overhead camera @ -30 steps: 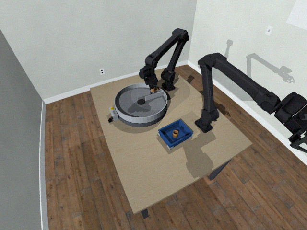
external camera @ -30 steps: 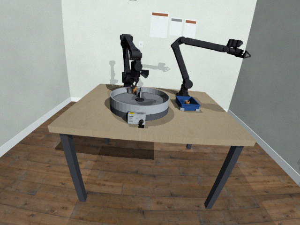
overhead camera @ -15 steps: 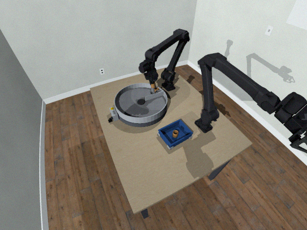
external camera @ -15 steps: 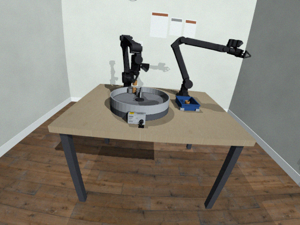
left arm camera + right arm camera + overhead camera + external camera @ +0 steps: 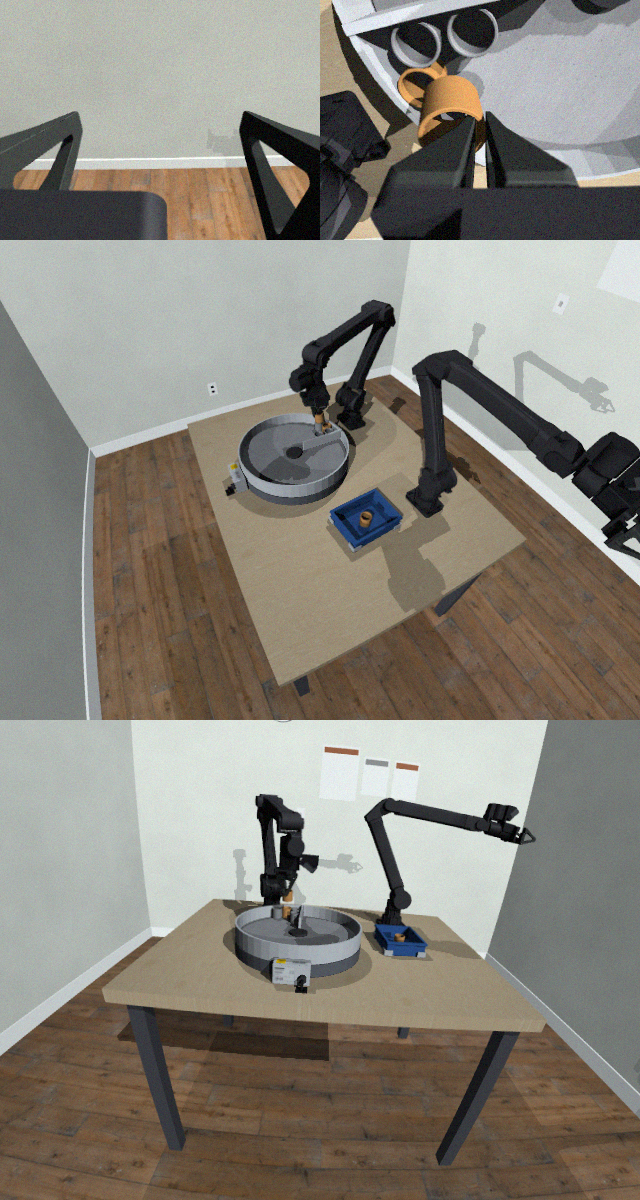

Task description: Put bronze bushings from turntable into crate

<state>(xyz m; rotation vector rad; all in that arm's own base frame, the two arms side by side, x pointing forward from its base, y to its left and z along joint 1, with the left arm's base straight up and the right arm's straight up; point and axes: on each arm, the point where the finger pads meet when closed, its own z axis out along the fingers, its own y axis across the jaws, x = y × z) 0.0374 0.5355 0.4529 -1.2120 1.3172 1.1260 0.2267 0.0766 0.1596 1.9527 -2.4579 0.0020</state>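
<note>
My right gripper is now 43 cm to the right of the blue crate, 14 cm above it and 2 cm short of it.
</note>
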